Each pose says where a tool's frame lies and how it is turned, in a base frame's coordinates. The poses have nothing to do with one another.
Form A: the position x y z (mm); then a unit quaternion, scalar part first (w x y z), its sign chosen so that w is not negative.
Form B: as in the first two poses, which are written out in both.
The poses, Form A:
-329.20 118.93 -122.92 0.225 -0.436 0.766 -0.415
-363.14 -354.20 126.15 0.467 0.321 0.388 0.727
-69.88 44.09 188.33 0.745 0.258 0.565 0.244
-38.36 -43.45 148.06 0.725 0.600 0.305 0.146
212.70 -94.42 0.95 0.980 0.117 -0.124 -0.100
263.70 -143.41 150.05 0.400 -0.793 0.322 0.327
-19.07 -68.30 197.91 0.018 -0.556 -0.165 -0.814
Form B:
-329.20 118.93 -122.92 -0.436 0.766 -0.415 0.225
-363.14 -354.20 126.15 0.321 0.388 0.727 0.467
-69.88 44.09 188.33 0.258 0.565 0.244 0.745
-38.36 -43.45 148.06 0.600 0.305 0.146 0.725
212.70 -94.42 0.95 0.117 -0.124 -0.100 0.980
263.70 -143.41 150.05 -0.793 0.322 0.327 0.400
-19.07 -68.30 197.91 -0.556 -0.165 -0.814 0.018

